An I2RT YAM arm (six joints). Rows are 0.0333 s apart.
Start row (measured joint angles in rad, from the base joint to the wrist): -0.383 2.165 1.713 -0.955 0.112 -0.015
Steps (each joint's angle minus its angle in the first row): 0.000 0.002 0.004 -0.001 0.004 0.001; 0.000 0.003 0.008 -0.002 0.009 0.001; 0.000 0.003 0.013 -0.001 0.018 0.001; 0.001 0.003 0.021 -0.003 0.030 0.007; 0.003 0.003 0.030 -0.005 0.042 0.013; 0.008 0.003 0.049 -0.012 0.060 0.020; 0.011 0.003 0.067 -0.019 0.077 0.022; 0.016 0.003 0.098 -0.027 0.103 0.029; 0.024 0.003 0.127 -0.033 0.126 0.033; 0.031 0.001 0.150 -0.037 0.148 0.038; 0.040 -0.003 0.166 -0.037 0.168 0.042; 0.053 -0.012 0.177 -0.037 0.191 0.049; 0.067 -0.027 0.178 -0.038 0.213 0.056; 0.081 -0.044 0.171 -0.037 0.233 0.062; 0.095 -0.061 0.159 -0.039 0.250 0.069; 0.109 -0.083 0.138 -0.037 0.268 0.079; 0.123 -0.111 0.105 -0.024 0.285 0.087; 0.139 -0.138 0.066 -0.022 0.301 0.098; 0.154 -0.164 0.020 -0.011 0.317 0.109; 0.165 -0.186 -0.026 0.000 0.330 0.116; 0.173 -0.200 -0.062 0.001 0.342 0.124
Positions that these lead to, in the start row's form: -0.383 2.167 1.717 -0.956 0.116 -0.014; -0.383 2.168 1.721 -0.957 0.121 -0.014; -0.383 2.168 1.726 -0.956 0.130 -0.014; -0.382 2.168 1.734 -0.958 0.142 -0.008; -0.380 2.168 1.743 -0.960 0.154 -0.002; -0.375 2.168 1.762 -0.967 0.172 0.005; -0.372 2.168 1.780 -0.974 0.189 0.007; -0.367 2.168 1.811 -0.982 0.215 0.014; -0.359 2.168 1.840 -0.988 0.238 0.018; -0.352 2.166 1.863 -0.992 0.260 0.023; -0.343 2.162 1.879 -0.992 0.280 0.027; -0.330 2.153 1.890 -0.992 0.303 0.034; -0.316 2.138 1.891 -0.993 0.325 0.041; -0.302 2.121 1.884 -0.992 0.345 0.047; -0.288 2.104 1.872 -0.994 0.362 0.054; -0.274 2.082 1.851 -0.992 0.380 0.064; -0.260 2.054 1.818 -0.979 0.397 0.072; -0.244 2.027 1.779 -0.977 0.413 0.083; -0.229 2.001 1.733 -0.966 0.429 0.094; -0.218 1.979 1.687 -0.955 0.442 0.101; -0.210 1.965 1.651 -0.954 0.454 0.109
